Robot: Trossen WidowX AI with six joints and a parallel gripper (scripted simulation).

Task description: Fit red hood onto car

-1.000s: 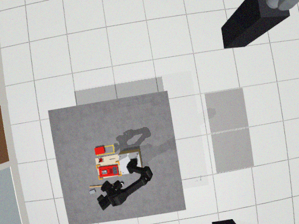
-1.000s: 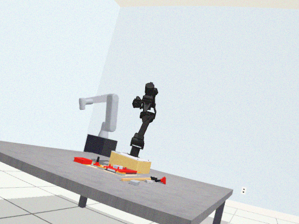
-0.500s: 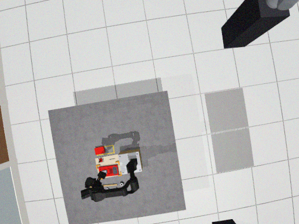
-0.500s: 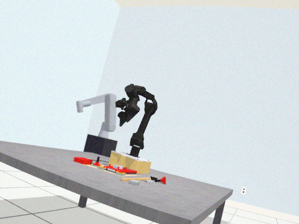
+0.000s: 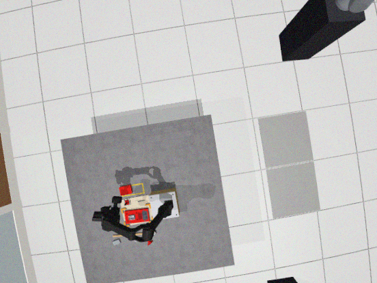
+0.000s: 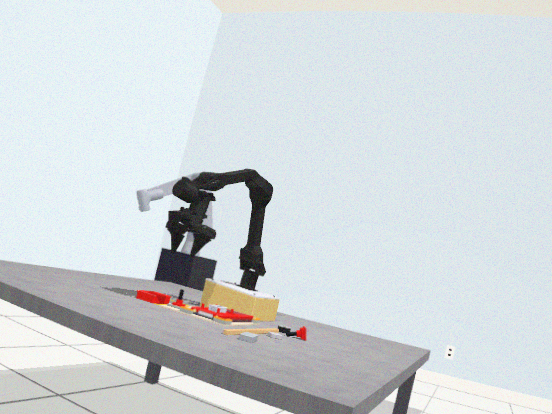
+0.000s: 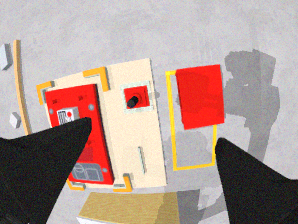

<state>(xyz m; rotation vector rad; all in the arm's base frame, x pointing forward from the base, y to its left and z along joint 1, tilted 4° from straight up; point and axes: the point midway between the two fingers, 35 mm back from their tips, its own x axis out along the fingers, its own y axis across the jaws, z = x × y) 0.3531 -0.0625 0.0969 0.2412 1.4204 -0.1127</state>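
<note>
Right now the red hood is 70 mm to the right of my gripper tip and 150 mm below it. Round my gripper tip: grey engine block 30 mm behind, 160 mm to the left, 140 mm below; then cream jig 60 mm behind, 130 mm to the left, 150 mm below; then wooden stick 10 mm ahead, 310 mm to the left, 160 mm below.
</note>
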